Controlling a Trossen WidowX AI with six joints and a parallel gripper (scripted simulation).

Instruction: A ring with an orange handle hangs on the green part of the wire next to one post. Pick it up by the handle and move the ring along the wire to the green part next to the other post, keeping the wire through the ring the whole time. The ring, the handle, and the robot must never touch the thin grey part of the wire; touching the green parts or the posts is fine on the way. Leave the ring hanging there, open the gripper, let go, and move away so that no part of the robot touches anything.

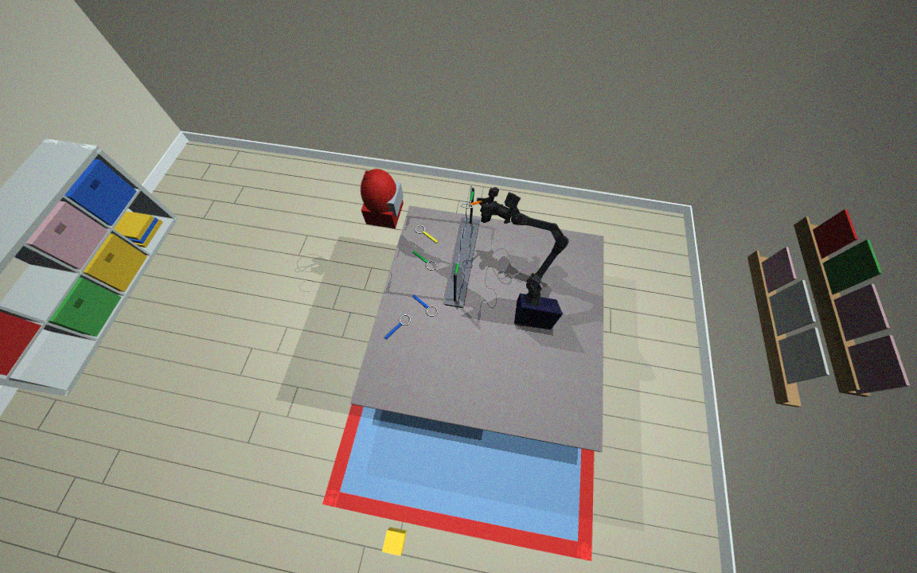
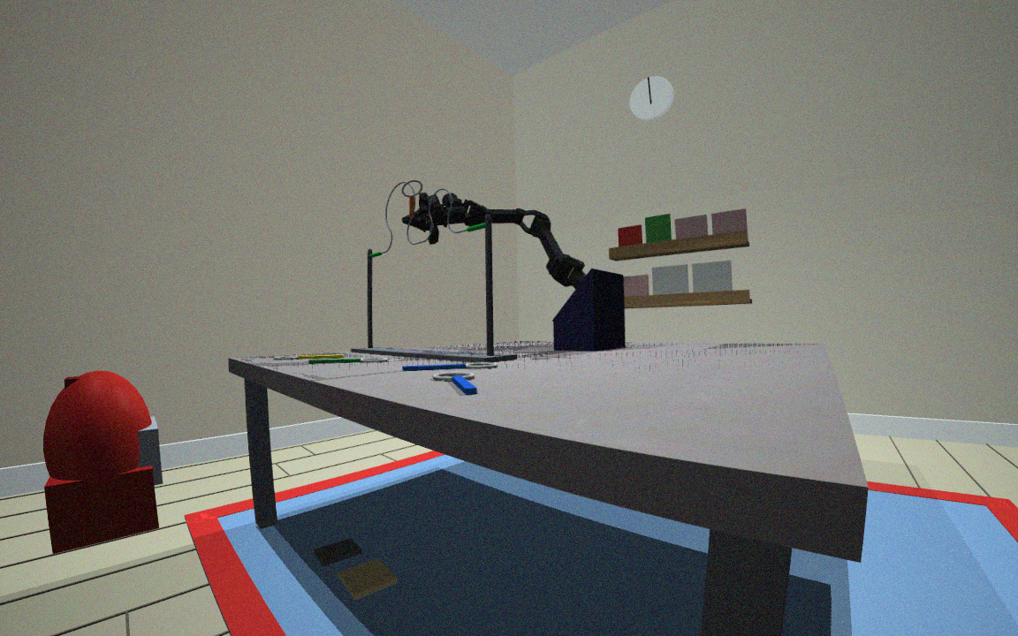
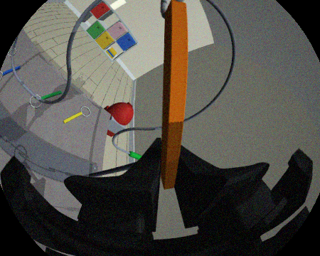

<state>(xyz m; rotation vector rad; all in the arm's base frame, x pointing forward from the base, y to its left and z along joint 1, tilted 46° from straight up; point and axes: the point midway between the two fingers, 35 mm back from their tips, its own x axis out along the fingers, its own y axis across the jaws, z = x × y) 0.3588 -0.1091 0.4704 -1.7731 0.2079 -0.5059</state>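
My gripper tip is 80 mm to the right of the ring with orange handle, 50 mm below it and 10 mm short of it.
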